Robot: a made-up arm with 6 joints.
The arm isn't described. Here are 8 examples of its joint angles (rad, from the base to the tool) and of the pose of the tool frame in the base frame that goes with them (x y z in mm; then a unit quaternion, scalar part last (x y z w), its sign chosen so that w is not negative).
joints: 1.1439 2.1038 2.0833 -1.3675 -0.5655 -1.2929
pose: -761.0 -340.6 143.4 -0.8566 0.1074 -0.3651 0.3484
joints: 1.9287 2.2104 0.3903 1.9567 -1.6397 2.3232
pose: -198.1 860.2 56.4 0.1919 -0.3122 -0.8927 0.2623
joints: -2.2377 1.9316 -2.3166 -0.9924 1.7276 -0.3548
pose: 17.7 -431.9 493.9 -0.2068 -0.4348 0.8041 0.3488
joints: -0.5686 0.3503 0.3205 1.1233 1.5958 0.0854
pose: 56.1 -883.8 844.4 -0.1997 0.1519 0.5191 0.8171
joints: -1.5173 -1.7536 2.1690 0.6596 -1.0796 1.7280
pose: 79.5 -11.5 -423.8 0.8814 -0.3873 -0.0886 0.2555
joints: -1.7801 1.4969 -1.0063 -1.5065 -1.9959 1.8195
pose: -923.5 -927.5 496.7 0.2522 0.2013 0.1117 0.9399
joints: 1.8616 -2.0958 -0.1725 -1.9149 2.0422 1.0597
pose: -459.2 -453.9 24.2 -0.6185 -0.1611 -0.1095 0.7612
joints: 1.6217 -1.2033 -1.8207 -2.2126 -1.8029 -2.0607
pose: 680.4 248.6 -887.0 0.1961 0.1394 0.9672 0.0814
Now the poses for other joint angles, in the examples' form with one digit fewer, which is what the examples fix.
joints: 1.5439 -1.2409 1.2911 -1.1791 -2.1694 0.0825
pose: 823 103 900 -0.131 0.555 0.792 0.217
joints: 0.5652 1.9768 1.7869 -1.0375 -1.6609 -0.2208
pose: -888 -616 469 0.991 0.064 -0.090 0.072
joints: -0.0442 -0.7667 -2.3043 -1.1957 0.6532 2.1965
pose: 191 277 419 0.388 -0.379 0.641 0.543
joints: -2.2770 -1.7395 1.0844 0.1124 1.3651 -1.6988
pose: 499 -42 -462 -0.508 -0.727 -0.325 0.328
